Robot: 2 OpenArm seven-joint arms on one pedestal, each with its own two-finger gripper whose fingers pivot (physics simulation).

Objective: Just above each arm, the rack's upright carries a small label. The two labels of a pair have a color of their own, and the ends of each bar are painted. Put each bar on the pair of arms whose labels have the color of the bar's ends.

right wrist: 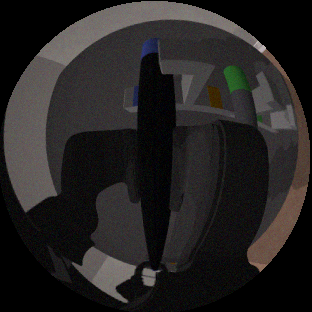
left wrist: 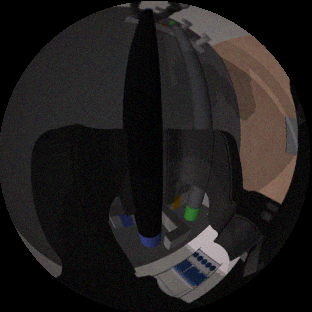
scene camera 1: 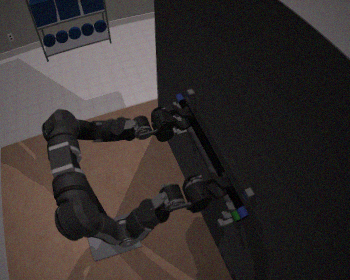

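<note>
A black bar with blue ends [scene camera 1: 207, 144] [left wrist: 143, 120] [right wrist: 156, 110] is gripped near both ends. My left gripper [scene camera 1: 188, 118] [left wrist: 147, 197] is shut on it near the upper end in the scene view; my right gripper [scene camera 1: 226, 188] [right wrist: 155, 192] is shut on it near the lower end. In the right wrist view a rack arm [right wrist: 186, 67] partly covers its blue end, and a blue label [right wrist: 135, 95] [left wrist: 126, 220] shows beside the bar. Whether the bar touches the rack is unclear. A grey bar with green ends [left wrist: 201, 100] [right wrist: 245, 106] lies alongside.
Orange labels [left wrist: 177, 202] [right wrist: 215, 97] sit between the two bars. Pale rack blocks [scene camera 1: 190, 92] [scene camera 1: 249, 192] [scene camera 1: 225, 221] show near the bar ends. A small green label [right wrist: 259, 119] is at the right. A shelf with blue bins [scene camera 1: 75, 51] stands at the back.
</note>
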